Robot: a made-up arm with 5 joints.
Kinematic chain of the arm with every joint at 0, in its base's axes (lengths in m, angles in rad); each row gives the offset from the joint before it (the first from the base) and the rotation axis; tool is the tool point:
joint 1: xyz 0 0 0.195 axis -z
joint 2: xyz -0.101 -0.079 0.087 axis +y
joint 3: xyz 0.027 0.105 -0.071 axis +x
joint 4: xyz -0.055 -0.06 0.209 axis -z
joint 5: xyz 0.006 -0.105 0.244 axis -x
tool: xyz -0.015 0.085 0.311
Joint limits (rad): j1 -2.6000..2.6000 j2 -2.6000..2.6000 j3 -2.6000..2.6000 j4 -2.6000..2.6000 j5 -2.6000..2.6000
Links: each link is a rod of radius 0.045 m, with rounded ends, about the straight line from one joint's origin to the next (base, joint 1, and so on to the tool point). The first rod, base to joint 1, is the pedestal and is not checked.
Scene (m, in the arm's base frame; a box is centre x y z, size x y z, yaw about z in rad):
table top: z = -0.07
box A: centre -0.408 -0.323 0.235 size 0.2 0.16 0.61 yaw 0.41
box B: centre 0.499 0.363 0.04 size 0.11 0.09 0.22 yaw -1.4
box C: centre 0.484 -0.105 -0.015 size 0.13 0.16 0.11 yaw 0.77
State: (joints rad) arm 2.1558 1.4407 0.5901 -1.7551 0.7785
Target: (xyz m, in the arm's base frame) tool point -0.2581 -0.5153 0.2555
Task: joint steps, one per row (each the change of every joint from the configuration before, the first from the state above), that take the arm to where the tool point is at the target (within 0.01 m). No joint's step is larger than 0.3 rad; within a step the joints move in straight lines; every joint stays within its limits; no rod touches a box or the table.
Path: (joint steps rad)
1: -0.0683 -0.2789 -0.1870 0.0007 0.1853
2: -0.0683 -0.2788 -0.1871 0.0007 0.1854
3: -0.0683 -0.2789 -0.1870 0.0007 0.1853
4: -0.1101 0.2511 -0.2054 -0.2644 -0.1916
5: -0.1102 0.2512 -0.2054 -0.2643 -0.1915
6: -0.1102 0.2511 -0.2054 -0.2644 -0.1916
7: 0.0445 0.1160 0.2460 0.2655 -0.1915
8: 0.0444 0.1160 0.2460 0.2655 -0.1916
9: 0.0445 0.1160 0.2460 0.2656 -0.1915

